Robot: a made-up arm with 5 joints.
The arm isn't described. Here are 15 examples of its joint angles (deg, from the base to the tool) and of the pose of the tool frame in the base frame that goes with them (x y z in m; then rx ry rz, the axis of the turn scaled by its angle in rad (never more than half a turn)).
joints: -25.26 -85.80 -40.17 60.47 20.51
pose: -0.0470 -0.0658 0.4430 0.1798 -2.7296 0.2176
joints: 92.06 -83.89 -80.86 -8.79 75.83
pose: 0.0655 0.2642 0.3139 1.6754 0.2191 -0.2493
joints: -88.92 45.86 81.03 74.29 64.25
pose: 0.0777 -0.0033 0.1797 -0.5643 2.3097 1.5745
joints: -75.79 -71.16 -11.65 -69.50 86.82
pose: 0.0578 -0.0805 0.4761 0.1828 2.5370 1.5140
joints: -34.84 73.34 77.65 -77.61 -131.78
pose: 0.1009 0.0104 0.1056 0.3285 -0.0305 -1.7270
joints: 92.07 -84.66 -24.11 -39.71 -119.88
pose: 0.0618 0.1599 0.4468 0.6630 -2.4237 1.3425
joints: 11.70 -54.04 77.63 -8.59 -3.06
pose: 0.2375 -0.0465 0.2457 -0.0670 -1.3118 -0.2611
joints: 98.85 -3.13 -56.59 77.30 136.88
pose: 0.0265 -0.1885 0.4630 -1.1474 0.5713 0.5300
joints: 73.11 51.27 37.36 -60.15 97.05
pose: 0.1150 -0.1959 0.0967 -1.0728 -0.1187 0.3328
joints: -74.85 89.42 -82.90 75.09 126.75
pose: 0.1597 0.3012 0.1438 0.0867 0.1898 -2.8064
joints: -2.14 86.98 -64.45 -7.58 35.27
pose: 0.4191 0.0023 0.1460 -0.3474 -1.2813 0.5143
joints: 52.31 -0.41 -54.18 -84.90 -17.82
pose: 0.1284 -0.0974 0.5075 0.6467 2.2776 -0.6485
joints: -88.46 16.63 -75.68 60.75 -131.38
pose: 0.0840 0.2308 0.4642 1.4676 0.5726 -0.6303
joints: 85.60 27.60 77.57 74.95 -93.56
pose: 0.0580 -0.0267 0.1622 0.2067 -2.1972 2.2020
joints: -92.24 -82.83 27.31 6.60 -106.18
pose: 0.0752 0.0661 0.4490 2.3875 0.4470 -0.1324
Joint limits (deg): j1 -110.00..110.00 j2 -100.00..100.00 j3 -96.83..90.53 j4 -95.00..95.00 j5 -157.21..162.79
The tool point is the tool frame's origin. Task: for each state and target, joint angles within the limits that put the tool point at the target. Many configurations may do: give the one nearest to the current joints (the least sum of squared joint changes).
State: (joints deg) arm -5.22 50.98 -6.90 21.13 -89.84
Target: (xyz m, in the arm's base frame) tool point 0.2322 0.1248 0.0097
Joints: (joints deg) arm -40.07 87.79 -15.10 13.52 -89.84
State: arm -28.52 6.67 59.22 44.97 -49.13
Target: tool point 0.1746 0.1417 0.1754
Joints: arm -56.27 -3.08 49.57 44.35 -49.13
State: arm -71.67 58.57 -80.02 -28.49 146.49
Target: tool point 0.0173 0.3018 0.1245
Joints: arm -101.38 61.87 -10.99 -31.03 146.49
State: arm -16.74 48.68 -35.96 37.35 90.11
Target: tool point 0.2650 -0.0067 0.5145
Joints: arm -1.22 10.29 -71.43 14.17 90.11
